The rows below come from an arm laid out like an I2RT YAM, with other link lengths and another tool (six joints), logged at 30 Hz.
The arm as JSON. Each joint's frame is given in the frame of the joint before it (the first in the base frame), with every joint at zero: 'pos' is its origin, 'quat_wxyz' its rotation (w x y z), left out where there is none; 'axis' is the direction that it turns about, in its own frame. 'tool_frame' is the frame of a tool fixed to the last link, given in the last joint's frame.
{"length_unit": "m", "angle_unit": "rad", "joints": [
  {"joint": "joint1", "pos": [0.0, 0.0, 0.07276], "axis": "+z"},
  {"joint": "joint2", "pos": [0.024, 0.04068, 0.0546], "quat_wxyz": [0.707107, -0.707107, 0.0, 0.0], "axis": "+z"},
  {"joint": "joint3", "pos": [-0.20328, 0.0, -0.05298], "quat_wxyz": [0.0, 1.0, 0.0, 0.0], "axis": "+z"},
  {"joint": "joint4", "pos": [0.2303, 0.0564, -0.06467], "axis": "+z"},
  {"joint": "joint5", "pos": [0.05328, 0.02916, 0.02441], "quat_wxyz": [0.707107, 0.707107, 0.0, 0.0], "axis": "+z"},
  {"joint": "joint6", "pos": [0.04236, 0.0, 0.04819], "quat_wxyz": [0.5, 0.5, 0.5, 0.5], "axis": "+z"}
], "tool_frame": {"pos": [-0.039, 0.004, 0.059], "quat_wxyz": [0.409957, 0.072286, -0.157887, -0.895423]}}
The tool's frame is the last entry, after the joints.
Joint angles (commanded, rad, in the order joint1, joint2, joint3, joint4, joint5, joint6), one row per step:
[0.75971 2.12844 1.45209 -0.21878 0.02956 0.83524]
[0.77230 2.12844 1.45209 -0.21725 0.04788 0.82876]
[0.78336 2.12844 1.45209 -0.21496 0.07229 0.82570]
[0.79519 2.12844 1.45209 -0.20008 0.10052 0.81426]
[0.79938 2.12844 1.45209 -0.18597 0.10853 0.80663]
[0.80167 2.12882 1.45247 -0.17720 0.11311 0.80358]
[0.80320 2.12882 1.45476 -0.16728 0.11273 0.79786]
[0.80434 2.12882 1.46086 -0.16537 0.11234 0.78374]
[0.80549 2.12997 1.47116 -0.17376 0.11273 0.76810]
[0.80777 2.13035 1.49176 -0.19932 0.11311 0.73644]
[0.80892 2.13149 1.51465 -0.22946 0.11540 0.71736]
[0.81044 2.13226 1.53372 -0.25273 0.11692 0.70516]
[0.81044 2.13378 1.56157 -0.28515 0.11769 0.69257]
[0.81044 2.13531 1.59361 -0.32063 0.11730 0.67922]
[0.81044 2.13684 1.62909 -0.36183 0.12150 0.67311]
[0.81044 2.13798 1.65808 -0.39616 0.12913 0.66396]
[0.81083 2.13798 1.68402 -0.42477 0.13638 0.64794]
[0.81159 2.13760 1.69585 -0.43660 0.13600 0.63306]
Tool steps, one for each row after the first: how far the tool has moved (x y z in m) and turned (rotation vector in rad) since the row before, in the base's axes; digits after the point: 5 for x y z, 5 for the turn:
[-0.00299 0.00261 -0.00033 -0.01233 -0.01364 0.00617]
[-0.00179 0.00181 -0.00026 -0.01343 -0.01618 -0.00188]
[-0.00101 0.00282 0.00087 -0.01060 -0.03041 0.00274]
[0.00006 0.00186 0.00122 0.00183 -0.01718 0.00482]
[0.00021 0.00113 0.00077 0.00226 -0.00978 0.00159]
[0.00036 0.00164 0.00170 0.00590 -0.01054 0.00604]
[0.00015 0.00147 0.00188 -0.00169 -0.01101 0.01182]
[-0.00007 0.00118 0.00158 -0.00816 -0.00705 0.01239]
[-0.00086 0.00163 0.00304 -0.02123 -0.00928 0.02535]
[-0.00001 0.00103 0.00327 -0.01754 -0.00307 0.01377]
[-0.00004 0.00113 0.00313 -0.01093 -0.00222 0.00961]
[0.00081 0.00114 0.00476 -0.01154 -0.00116 0.00892]
[0.00088 0.00140 0.00588 -0.01049 -0.00155 0.01030]
[0.00131 0.00093 0.00660 -0.01069 0.00033 0.00190]
[0.00110 0.00028 0.00527 -0.01357 -0.00321 0.00205]
[0.00070 0.00037 0.00524 -0.01431 -0.00810 0.00797]
[-0.00038 0.00060 0.00257 -0.00747 -0.00548 0.01235]

